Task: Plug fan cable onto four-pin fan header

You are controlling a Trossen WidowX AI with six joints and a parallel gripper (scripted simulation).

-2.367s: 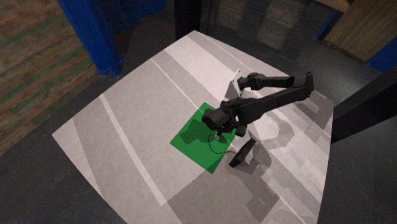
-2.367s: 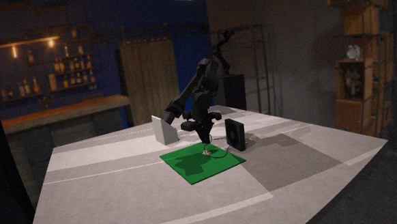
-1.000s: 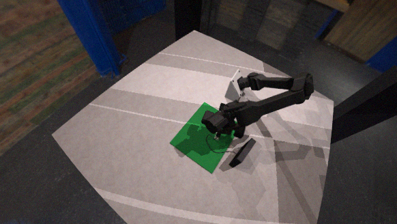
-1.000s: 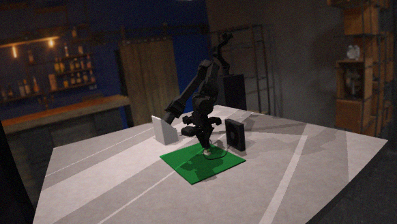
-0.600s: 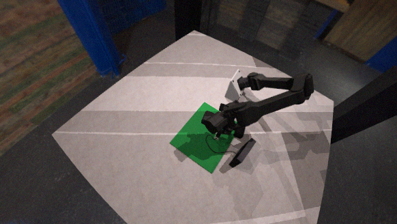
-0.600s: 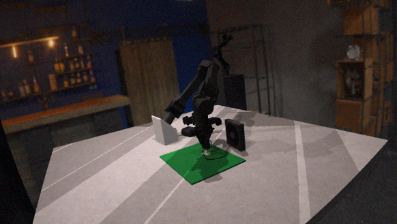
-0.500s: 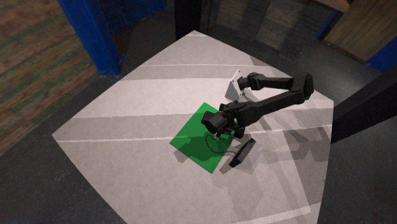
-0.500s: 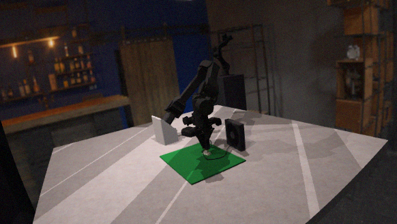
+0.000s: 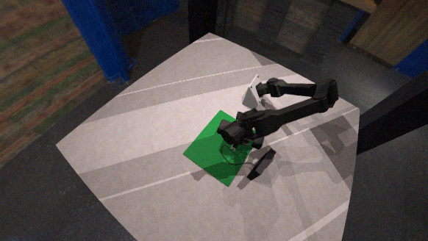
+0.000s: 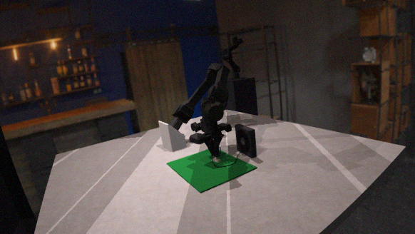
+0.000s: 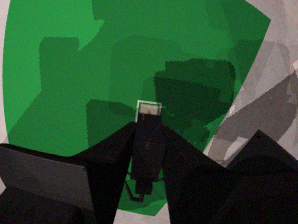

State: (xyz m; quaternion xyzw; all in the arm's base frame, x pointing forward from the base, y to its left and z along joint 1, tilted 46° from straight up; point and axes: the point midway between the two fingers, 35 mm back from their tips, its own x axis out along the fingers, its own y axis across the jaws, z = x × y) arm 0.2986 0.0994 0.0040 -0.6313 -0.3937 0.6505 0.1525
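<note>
The white four-pin header lies 1 cm ahead of my gripper tip and 4 cm below it. The rest, counted from my gripper tip: black fan 3 cm ahead, 13 cm to the left, 2 cm above; black plug 1 cm ahead, 1 cm above; green board 3 cm ahead, 4 cm to the right, 5 cm below.
</note>
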